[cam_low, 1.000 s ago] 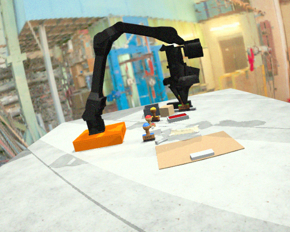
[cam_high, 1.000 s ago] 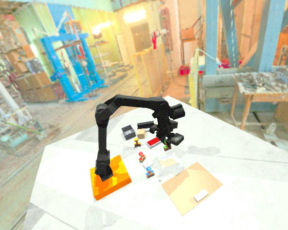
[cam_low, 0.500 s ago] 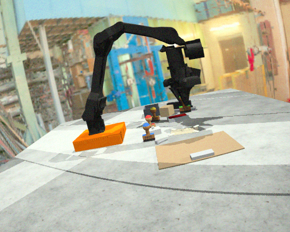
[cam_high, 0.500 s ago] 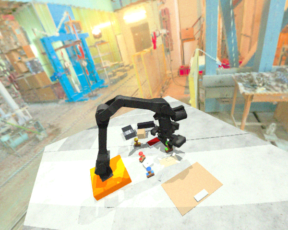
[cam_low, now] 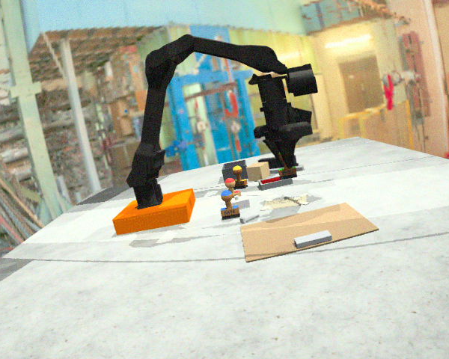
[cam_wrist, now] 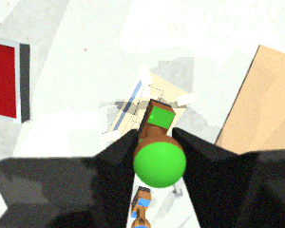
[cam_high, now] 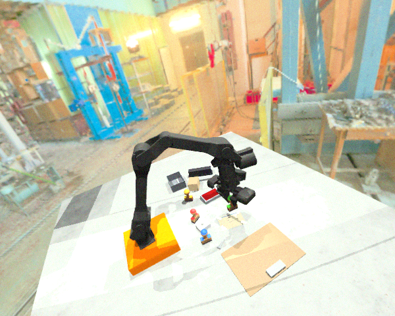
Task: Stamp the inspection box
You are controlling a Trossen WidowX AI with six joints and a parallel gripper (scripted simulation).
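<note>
My gripper tip is now 20 mm past the card and 80 mm above it. From my gripper tip the other things lie so: green-knobbed stamp: right at my gripper tip; red-knobbed stamp: 130 mm behind, 110 mm to the left, 60 mm below; blue-knobbed stamp: 150 mm behind, 10 mm to the right, 60 mm below.
</note>
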